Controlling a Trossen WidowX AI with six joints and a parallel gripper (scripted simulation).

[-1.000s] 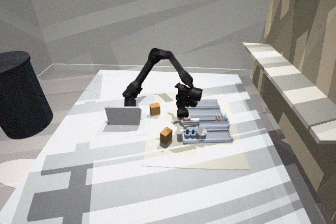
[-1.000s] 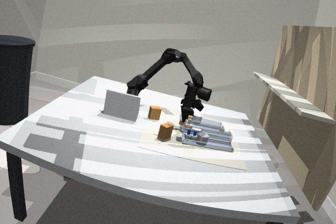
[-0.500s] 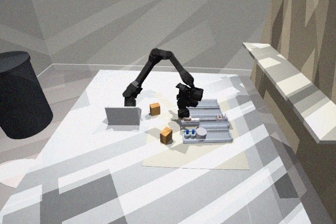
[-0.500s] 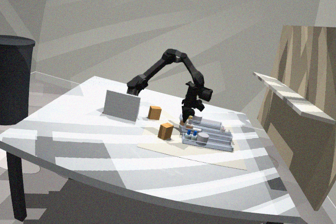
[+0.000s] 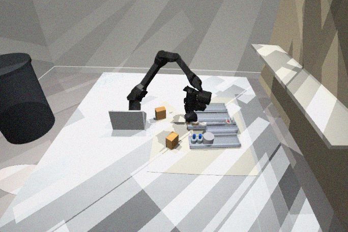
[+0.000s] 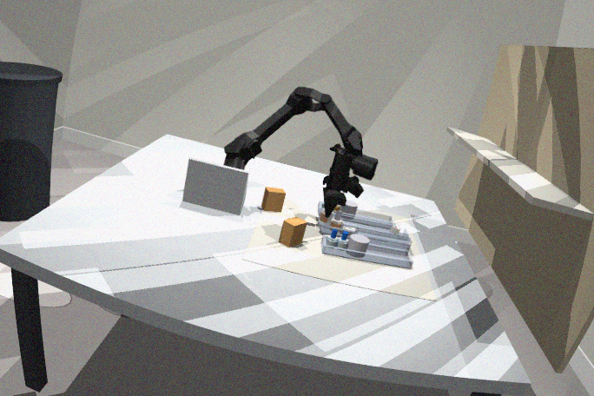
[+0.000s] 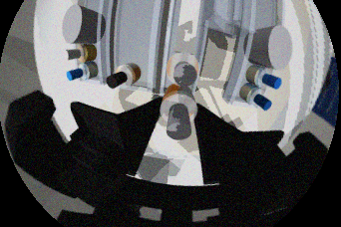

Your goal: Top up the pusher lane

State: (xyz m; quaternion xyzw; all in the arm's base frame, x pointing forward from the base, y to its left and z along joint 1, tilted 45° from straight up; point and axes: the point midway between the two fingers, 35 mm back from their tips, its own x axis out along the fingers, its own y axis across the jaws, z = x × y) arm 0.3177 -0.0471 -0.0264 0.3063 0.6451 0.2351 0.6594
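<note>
My gripper tip is now 160 mm short of the grey lane rack, 40 mm to the left of it and 40 mm above it. The rest, counted from my gripper tip: shelf (520 mm ahead, 80 mm to the right, 310 mm above).
</note>
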